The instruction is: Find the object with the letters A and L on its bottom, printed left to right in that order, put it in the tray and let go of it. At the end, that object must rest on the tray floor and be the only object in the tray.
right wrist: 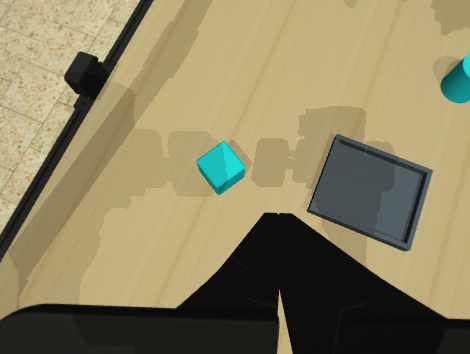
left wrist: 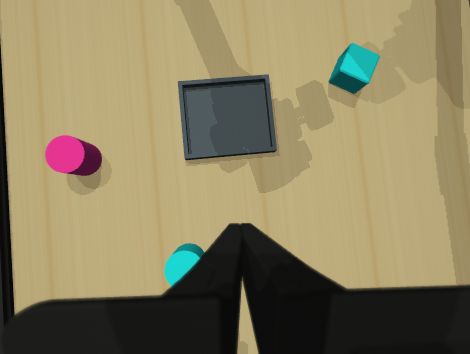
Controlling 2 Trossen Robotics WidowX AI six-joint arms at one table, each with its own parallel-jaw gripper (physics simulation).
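Places are measured from the left arm's base along level axes (x ahead, y left, z up), in metres.
Pixels of known places: left gripper, between the fingertips: (left wrist: 239, 234); right gripper, between the fingertips: (right wrist: 276, 227).
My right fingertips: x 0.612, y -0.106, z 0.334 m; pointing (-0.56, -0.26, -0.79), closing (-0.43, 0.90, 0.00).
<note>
Ahead of a thing's pixels: the offset from my right fingertips to its top centre.
A dark grey tray @(dx -0.161, dy +0.100, dz -0.344 m) (left wrist: 182, 122) (right wrist: 421, 207) lies on the table with nothing in it. A cyan cube-like block @(dx -0.095, dy -0.085, dz -0.317 m) (left wrist: 355, 67) (right wrist: 221, 167) stands to one side of the tray. A magenta cylinder @(dx -0.218, dy +0.307, dz -0.308 m) (left wrist: 65, 154) stands upright on the tray's other side in the left wrist view. A cyan cylinder @(dx -0.367, dy +0.159, dz -0.307 m) (left wrist: 183, 267) is partly behind the left fingers; a cyan cylinder (right wrist: 457, 85) also shows at the right edge of the right wrist view. No bottoms or letters are visible. My left gripper (left wrist: 239, 234) is shut and empty, above the table. My right gripper (right wrist: 276, 227) is shut and empty, above the table.
A black frame rail (right wrist: 122, 45) with a dark bracket block (right wrist: 82, 72) runs along the table's edge in the right wrist view, with tiled floor beyond. Arm shadows fall across the table and tray.
</note>
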